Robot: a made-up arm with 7 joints.
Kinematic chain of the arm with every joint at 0, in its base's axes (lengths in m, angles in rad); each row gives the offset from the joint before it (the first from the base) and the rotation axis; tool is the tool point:
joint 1: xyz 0 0 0.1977 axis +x
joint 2: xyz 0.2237 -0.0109 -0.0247 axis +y
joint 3: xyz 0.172 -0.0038 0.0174 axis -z
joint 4: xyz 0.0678 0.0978 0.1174 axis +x
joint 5: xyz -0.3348 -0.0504 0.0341 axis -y
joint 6: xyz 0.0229 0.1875 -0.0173 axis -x
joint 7: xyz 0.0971 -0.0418 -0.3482 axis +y
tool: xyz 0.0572 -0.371 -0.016
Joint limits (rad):
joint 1: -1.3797..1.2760
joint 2: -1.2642..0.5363
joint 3: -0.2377..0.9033
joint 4: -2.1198..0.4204
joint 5: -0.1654..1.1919
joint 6: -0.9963..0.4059
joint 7: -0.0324..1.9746
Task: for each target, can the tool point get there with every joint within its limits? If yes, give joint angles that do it. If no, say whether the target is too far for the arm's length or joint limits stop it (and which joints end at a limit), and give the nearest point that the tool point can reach.
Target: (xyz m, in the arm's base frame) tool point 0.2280 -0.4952 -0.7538
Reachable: no: joint limits stop it (at a limit: joint 1, joint 2, joint 5, joint 6) | nearest point 0.3118 -0.3105 -0.4399 | short by 0.374 m
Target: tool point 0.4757 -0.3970 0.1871
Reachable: yes | joints 0.9797 0.1384 0.2820 -1.8398 0.5531 -0.2609 1.6409
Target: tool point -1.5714 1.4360 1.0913
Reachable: no: too far | nearest point -0.2462 0.3576 0.4203 | short by 1.836 m
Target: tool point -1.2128 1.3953 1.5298
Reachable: no: too far | nearest point -0.0988 0.4050 0.5843 | short by 1.765 m
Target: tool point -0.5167 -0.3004 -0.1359
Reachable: no: joint limits stop it (at a limit: joint 2, joint 3, joint 4, joint 5) | nearest point -0.2890 -0.2127 -0.0386 | short by 0.263 m
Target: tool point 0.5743 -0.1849 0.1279
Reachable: yes | joints 0.3609 -0.2830 0.7473 -0.3193 0.8431 -0.4784 0.8943
